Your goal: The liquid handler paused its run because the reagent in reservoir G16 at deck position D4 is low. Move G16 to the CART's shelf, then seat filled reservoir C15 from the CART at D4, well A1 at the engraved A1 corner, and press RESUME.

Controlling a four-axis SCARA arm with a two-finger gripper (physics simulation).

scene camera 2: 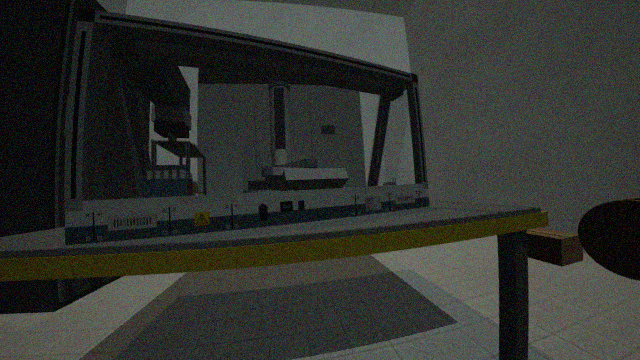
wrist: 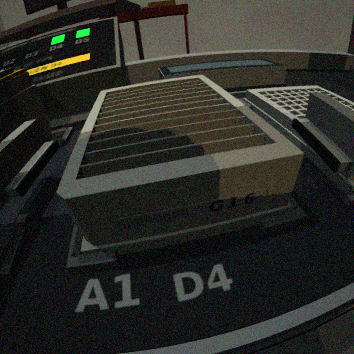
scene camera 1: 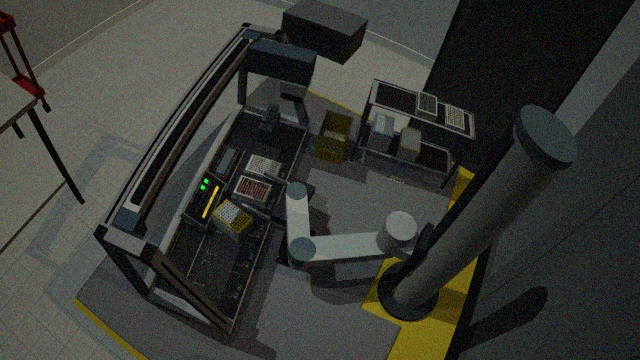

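Pixels of known places: gripper, between the fingertips: [wrist: 169, 115] [scene camera 1: 253, 188]; arm's base, origin of its link: [scene camera 1: 408, 291].
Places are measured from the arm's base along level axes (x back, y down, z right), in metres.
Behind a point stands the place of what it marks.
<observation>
Reservoir G16 [wrist: 175, 135] @[x -0.658, y -0.102, z 0.037 m] [scene camera 1: 253, 188] @[x -0.694, y -0.091, z 0.037 m], a pale open trough with parallel slots, sits at D4, its label facing the wrist camera. The engraved "A1" [wrist: 107, 294] @[x -0.608, y -0.071, z 0.013 m] and "D4" [wrist: 203, 283] @[x -0.612, y -0.071, z 0.046 m] show on the deck in front of its near side. My gripper [wrist: 169, 115] @[x -0.691, y -0.097, z 0.032 m] is open. Its fingers stand apart from G16's left and right sides, with nothing held. In scene camera 1 the arm hides it. The cart [scene camera 1: 471, 131] @[x -0.046, y -0.363, z 0.570 m] stands at the right, with two pale plates [scene camera 1: 427, 104] @[x -0.258, y -0.392, z 0.547 m] [scene camera 1: 455, 116] @[x -0.133, y -0.378, z 0.586 m] on top. I cannot read which item is C15. The status panel [scene camera 1: 197, 207] @[x -0.801, y -0.143, z -0.174 m] [wrist: 105, 70] @[x -0.780, y -0.112, z -0.031 m] shows green lights and a yellow bar; RESUME is not legible.
A white gridded plate [scene camera 1: 263, 165] @[x -0.723, y -0.083, z 0.154 m] [wrist: 287, 100] @[x -0.742, y -0.085, z 0.121 m] sits beside G16. A yellow and white tip rack [scene camera 1: 232, 216] @[x -0.677, y -0.140, z -0.130 m] is on its other side. The handler's frame [scene camera 1: 242, 92] @[x -0.973, y -0.192, z 0.359 m] [scene camera 2: 417, 130] @[x -0.813, y -0.295, z -0.522 m] surrounds the deck. Two boxes [scene camera 1: 382, 131] @[x -0.378, y -0.216, z 0.474 m] [scene camera 1: 410, 143] @[x -0.254, y -0.183, z 0.522 m] stand on the cart's lower shelf, near a yellow bin [scene camera 1: 330, 151] @[x -0.537, y -0.074, z 0.376 m].
</observation>
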